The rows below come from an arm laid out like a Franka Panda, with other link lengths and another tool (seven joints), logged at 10 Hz.
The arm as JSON. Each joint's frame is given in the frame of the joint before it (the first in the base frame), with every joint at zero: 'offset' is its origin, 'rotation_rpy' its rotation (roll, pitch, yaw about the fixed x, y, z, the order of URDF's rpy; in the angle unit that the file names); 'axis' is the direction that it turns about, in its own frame. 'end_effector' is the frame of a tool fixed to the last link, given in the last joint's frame.
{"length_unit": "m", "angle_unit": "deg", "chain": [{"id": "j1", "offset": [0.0, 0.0, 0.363], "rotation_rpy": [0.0, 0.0, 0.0], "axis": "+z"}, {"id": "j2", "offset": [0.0, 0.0, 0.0], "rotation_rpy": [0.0, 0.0, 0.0], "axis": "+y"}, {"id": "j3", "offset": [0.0, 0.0, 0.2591], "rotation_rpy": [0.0, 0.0, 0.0], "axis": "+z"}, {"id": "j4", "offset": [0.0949, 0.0, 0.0], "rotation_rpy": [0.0, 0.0, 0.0], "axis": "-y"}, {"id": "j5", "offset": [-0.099, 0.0, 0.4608], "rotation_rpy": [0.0, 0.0, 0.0], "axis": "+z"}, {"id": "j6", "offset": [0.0, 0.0, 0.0], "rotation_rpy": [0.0, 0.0, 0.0], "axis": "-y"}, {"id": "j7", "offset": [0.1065, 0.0, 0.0], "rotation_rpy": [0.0, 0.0, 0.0], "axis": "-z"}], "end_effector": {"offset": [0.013, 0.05, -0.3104], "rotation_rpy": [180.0, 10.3, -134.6]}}
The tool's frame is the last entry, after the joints.
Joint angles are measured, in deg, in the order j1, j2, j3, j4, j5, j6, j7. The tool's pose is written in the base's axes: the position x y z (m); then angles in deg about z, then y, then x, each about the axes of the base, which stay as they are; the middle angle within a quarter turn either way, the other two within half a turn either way. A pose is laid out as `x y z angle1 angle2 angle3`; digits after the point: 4 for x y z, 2 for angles.
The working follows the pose.
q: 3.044, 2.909, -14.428, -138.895, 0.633, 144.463, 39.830
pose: 0.6270 -0.0992 0.0137 -173.54 12.86 177.95
Where each joint sits with the arm in this pose, in the base's axes (m; each line is computed from the numbers above, not from the rounded line before):
j1: 0.0000 0.0000 0.3630
j2: 0.0000 0.0000 0.3630
j3: 0.0131 0.0007 0.6218
j4: 0.1060 -0.0180 0.6171
j5: 0.4614 -0.0933 0.3168
j6: 0.4614 -0.0933 0.3168
j7: 0.5655 -0.1152 0.3219
the tool: 0.6270 -0.0992 0.0137

